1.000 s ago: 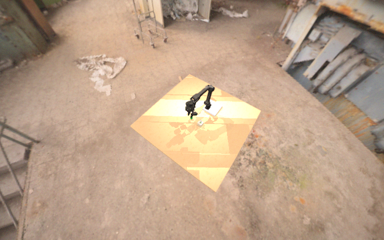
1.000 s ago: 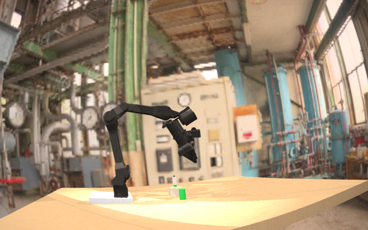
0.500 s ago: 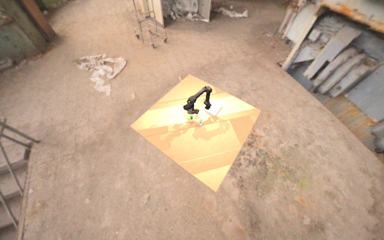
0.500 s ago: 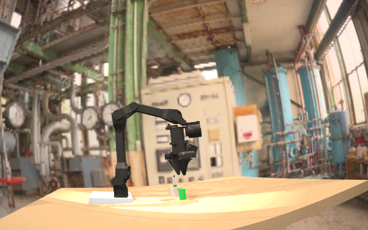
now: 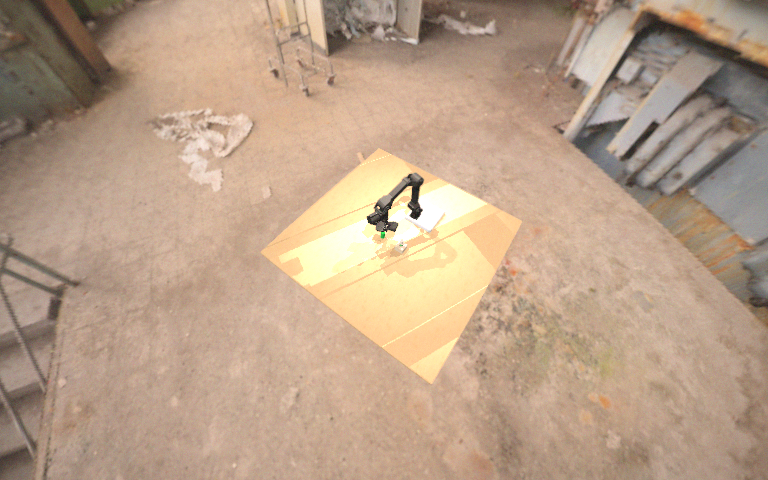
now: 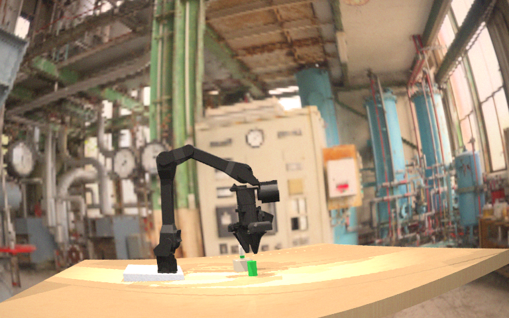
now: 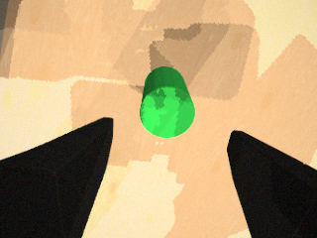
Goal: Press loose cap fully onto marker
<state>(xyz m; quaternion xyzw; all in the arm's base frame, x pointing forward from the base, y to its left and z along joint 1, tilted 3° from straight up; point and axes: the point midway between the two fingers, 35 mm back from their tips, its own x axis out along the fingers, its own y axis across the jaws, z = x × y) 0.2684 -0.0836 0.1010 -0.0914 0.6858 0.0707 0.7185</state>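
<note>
The green cap is 50 mm below my gripper tip. From my gripper tip the other things lie so: white marker: 150 mm to the left, 10 mm above; then holder block: 150 mm to the left, 60 mm below.
</note>
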